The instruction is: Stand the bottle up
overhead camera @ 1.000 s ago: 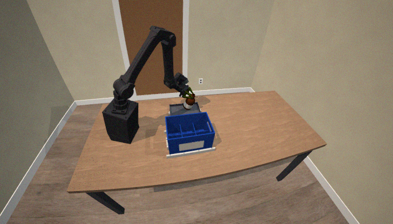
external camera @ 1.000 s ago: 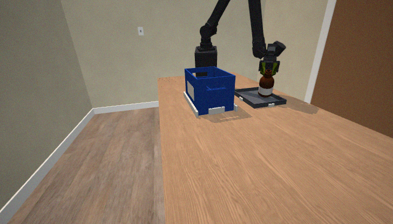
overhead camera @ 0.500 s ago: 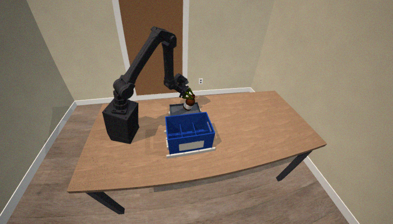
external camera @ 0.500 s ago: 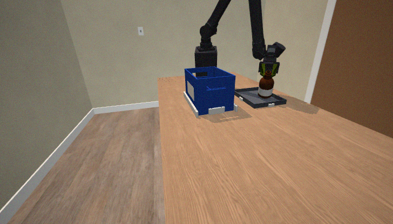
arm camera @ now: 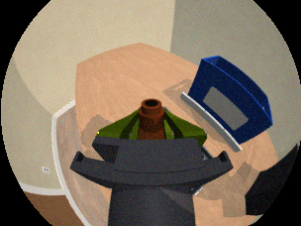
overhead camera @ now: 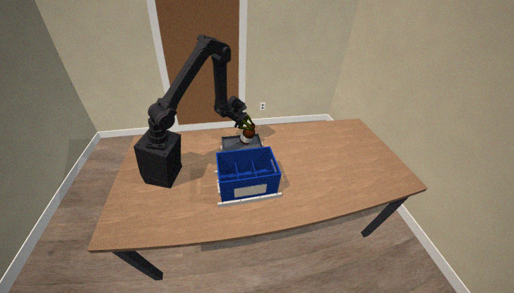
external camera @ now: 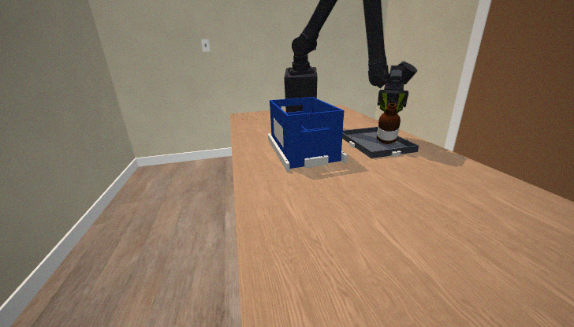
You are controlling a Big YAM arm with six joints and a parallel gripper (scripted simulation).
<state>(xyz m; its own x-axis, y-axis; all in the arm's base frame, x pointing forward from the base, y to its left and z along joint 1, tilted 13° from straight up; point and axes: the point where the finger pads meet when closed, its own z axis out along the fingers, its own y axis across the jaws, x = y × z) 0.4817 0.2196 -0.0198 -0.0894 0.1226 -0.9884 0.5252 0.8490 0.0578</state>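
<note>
Right now the brown bottle is 20 mm behind my hand, 10 mm to the left of it and 50 mm below it. The rest, counted from my hand: dark grey tray (60 mm behind, 10 mm to the right, 130 mm below); blue crate (60 mm behind, 310 mm to the right, 60 mm below).
</note>
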